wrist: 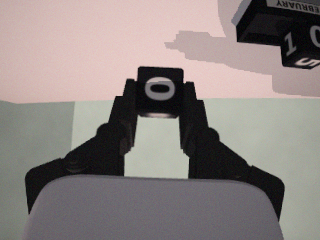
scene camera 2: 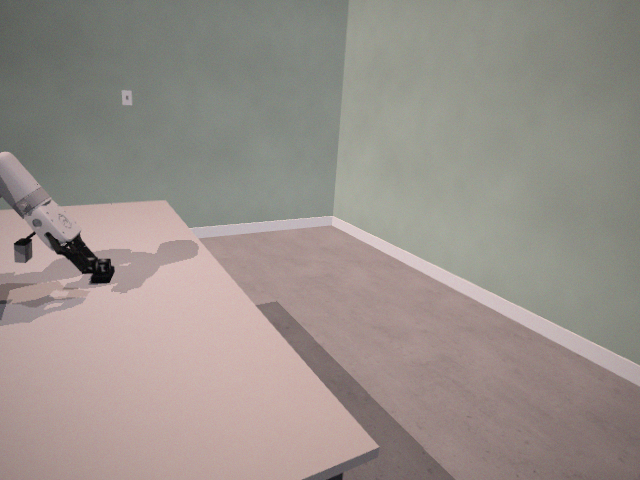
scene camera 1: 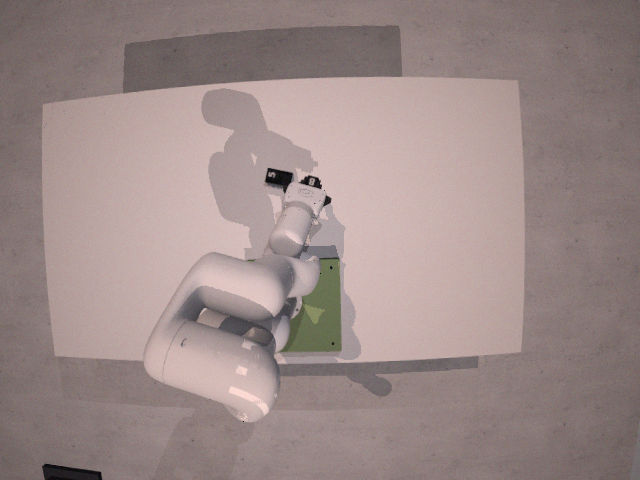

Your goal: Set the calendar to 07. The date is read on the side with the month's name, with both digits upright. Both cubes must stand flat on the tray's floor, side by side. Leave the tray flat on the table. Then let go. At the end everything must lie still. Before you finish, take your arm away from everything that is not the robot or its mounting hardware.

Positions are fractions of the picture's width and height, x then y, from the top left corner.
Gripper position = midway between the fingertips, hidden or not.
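Observation:
Here is my gripper (wrist: 0.50, 0.40) as the wrist view has it, and I see my gripper (scene camera 2: 0.14, 0.55) from the scene as well.

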